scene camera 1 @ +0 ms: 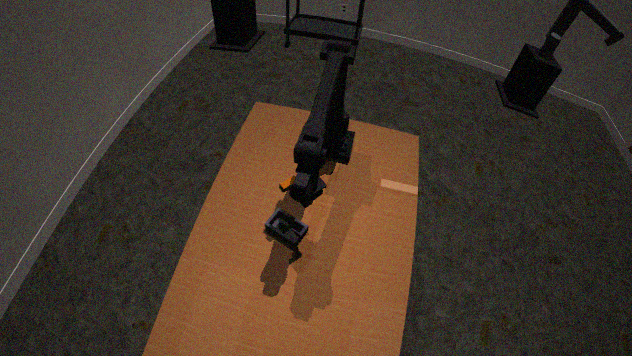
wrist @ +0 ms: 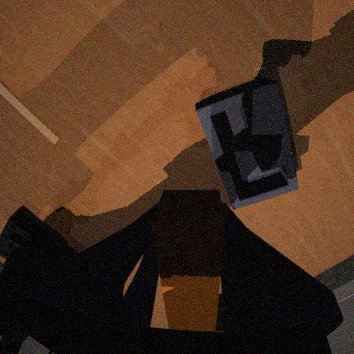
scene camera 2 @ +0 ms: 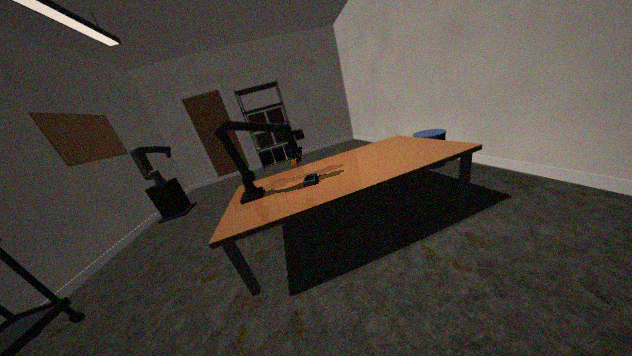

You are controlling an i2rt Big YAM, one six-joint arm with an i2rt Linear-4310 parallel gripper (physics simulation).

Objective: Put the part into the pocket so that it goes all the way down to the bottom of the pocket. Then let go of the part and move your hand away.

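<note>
The orange part is between the fingers of my gripper, which is shut on it. Most of the part is dark or hidden by the fingers, so its full shape does not show. The gripper holds it above the table, on the arm-base side of the pocket block and apart from it. The dark grey-blue pocket block stands on the table, turned at an angle. Its recess faces up; shadows blur the recess's outline. In the wrist view the block is ahead and to the right of the fingertips.
The wooden table carries the arm's base. Shadows of the arm cross the table and block. A very dark patch beside the block may be shadow. A pale strip lies on the table's right side.
</note>
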